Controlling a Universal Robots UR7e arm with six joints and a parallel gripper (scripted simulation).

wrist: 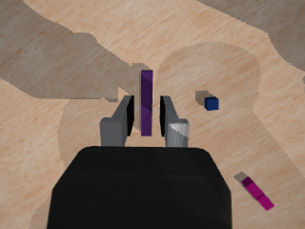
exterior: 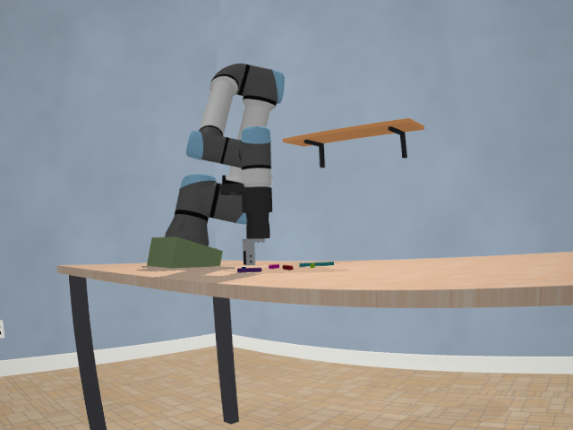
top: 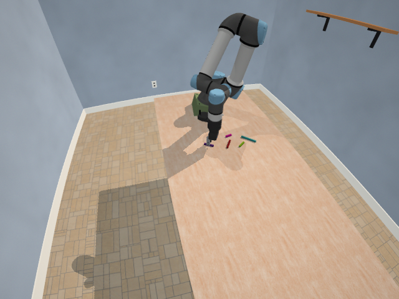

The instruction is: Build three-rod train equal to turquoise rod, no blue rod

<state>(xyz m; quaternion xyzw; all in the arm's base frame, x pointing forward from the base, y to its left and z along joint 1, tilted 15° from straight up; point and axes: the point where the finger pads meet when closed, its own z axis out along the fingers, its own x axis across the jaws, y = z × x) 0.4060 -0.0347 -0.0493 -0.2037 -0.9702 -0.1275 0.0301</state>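
My hand is 3 cm above the purple rod. Round my hand: lime rod 20 cm to the left, 3 cm below, 1 cm ahead; blue rod 5 cm behind, 3 cm below, 2 cm to the left; red rod 12 cm to the left, 3 cm below.
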